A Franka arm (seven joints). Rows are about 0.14 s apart.
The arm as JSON. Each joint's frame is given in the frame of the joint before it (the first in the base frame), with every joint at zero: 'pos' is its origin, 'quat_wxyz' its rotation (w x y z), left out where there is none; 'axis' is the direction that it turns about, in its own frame. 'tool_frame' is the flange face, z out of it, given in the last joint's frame.
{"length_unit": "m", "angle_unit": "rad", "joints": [
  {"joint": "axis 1", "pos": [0.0, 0.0, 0.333], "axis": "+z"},
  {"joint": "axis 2", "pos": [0.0, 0.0, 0.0], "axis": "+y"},
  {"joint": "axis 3", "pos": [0.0, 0.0, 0.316], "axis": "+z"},
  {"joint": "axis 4", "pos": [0.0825, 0.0, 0.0], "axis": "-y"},
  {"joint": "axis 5", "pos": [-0.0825, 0.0, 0.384], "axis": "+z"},
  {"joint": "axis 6", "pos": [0.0, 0.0, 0.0], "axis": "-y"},
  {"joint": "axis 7", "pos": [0.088, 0.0, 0.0], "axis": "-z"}
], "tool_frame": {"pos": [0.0, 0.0, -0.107], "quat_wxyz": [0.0, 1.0, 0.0, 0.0]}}
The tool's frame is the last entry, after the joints.
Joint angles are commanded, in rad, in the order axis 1, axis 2, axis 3, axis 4, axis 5, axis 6, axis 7. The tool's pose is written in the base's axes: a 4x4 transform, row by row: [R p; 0 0 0 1], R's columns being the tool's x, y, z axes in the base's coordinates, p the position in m. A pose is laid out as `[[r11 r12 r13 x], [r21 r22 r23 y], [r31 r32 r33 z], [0 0 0 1]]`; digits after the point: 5 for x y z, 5 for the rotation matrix.
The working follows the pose.
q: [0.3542 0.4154 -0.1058 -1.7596 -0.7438 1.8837 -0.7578]
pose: [[0.22582 0.97358 0.03377 0.62282], [0.71021 -0.14081 -0.68977 0.11144], [-0.66679 0.17975 -0.72324 0.33051], [0 0 0 1]]
Where each joint sits with the arm in this pose, in the base's axes (m; each line is computed from the numbers above, not from the rounded line before):
axis 1: 0.0000 0.0000 0.3330
axis 2: 0.0000 0.0000 0.3330
axis 3: 0.1196 0.0442 0.6221
axis 4: 0.1930 0.0621 0.5890
axis 5: 0.5459 0.1484 0.4396
axis 6: 0.5459 0.1484 0.4396
axis 7: 0.6192 0.1852 0.4079
the tool: 0.6228 0.1114 0.3305

